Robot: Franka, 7 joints.
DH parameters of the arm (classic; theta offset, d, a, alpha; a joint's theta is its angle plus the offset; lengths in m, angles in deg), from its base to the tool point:
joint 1: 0 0.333 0 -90
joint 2: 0 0 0 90
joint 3: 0 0.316 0.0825 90
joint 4: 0 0 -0.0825 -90
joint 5: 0 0.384 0 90
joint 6: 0 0 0.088 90
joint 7: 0 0.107 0 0
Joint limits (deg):
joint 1: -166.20..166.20
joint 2: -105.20..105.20
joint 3: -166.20..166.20
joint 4: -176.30..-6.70
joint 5: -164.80..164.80
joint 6: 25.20..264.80
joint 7: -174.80..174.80
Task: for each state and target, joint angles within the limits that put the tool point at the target. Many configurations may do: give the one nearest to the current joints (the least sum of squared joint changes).
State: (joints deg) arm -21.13 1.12 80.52 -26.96 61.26 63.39 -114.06
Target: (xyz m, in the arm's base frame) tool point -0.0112 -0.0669 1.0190
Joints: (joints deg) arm -29.01 11.91 128.33 -6.70 97.58 36.62 -114.06
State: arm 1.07 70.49 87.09 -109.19 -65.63 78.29 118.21
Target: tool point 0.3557 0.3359 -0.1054
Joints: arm -5.14 93.71 52.91 -91.73 -73.59 83.68 118.21
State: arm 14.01 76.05 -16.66 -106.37 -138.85 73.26 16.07
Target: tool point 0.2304 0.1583 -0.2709
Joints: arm 28.07 95.65 10.17 -109.19 -143.85 80.92 16.07
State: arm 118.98 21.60 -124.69 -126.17 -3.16 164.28 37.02
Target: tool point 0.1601 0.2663 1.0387
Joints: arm 135.10 48.11 -147.63 -83.74 -0.11 173.13 37.02
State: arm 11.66 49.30 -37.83 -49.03 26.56 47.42 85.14
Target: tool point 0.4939 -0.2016 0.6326
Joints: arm 5.30 25.87 -47.12 -55.33 21.86 30.63 85.14
